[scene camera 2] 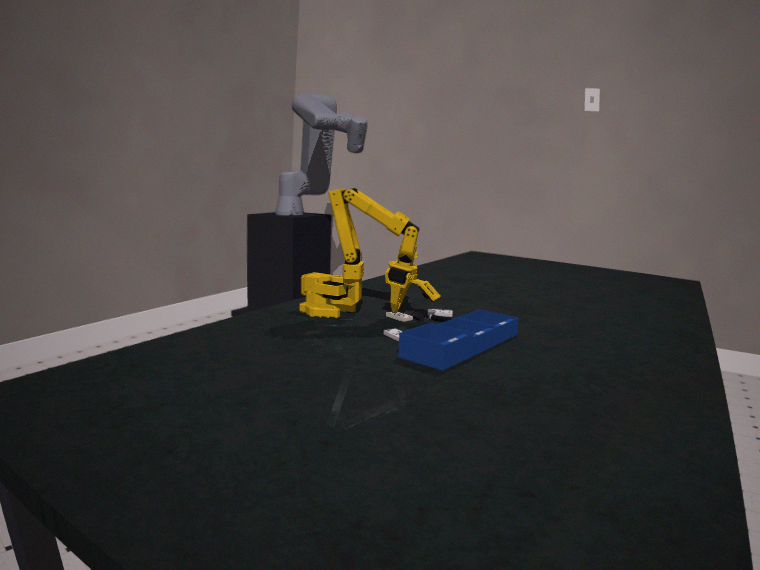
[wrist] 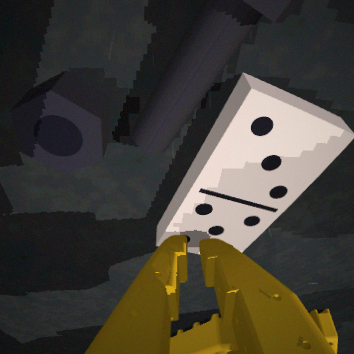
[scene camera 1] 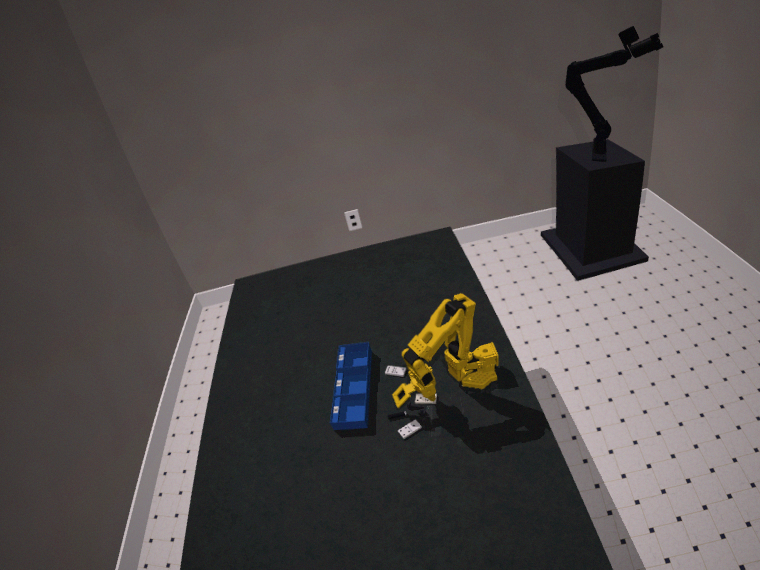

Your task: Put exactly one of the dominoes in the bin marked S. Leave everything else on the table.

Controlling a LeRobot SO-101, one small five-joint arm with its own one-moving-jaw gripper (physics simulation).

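Places are measured from the arm's base along level axes (x right, y ahead, z up), in metres.
Pixels of known places: hand, tool point: (scene camera 2: 395,309) (wrist: 186,251) (scene camera 1: 432,398); arm's base, link origin: (scene camera 2: 336,312) (scene camera 1: 469,374).
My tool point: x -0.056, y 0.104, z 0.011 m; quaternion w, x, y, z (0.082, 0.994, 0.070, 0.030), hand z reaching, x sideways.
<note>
For each thing: its top centre in the pictures, then the offset to it from my tool point. Level surfaces: height alone.
- white domino, top centre: (wrist: 240,200) (scene camera 2: 399,314) (scene camera 1: 425,398) dx +0.011, dy +0.016, dz -0.004 m
- blue bin tray, top centre: (scene camera 2: 465,322) (scene camera 1: 350,379) dx +0.098, dy +0.188, dz +0.028 m
- rod, top centre: (wrist: 199,85) dx -0.003, dy +0.045, dz +0.002 m
- hexagonal piece, top centre: (wrist: 57,136) dx -0.027, dy +0.032, dz -0.003 m
- dark table, surface height: dz -0.011 m
A white domino (scene camera 1: 425,399) (scene camera 2: 399,316) (wrist: 240,165) lies flat, face up, below my gripper (scene camera 1: 416,403) (scene camera 2: 416,304) (wrist: 194,241). In the wrist view, both jaw tips show over its near end, nearly together with a narrow gap; I count the gripper as shut, with nothing held. A second domino (scene camera 1: 395,371) (scene camera 2: 440,312) lies on the far side, and a third domino (scene camera 1: 409,429) (scene camera 2: 391,333) lies nearer to scene camera 2. The blue bin tray (scene camera 1: 368,392) (scene camera 2: 423,351) has three compartments with white labels; their letters are too small to read.
Dark objects lie near the first domino. In the wrist view, a rod (wrist: 185,75) lies close beside it and a hexagonal piece (wrist: 70,130) further left. The dark table (scene camera 1: 294,490) (scene camera 2: 552,454) carries the arm. Another robot arm stands on a separate pedestal (scene camera 1: 601,208) (scene camera 2: 270,263).
</note>
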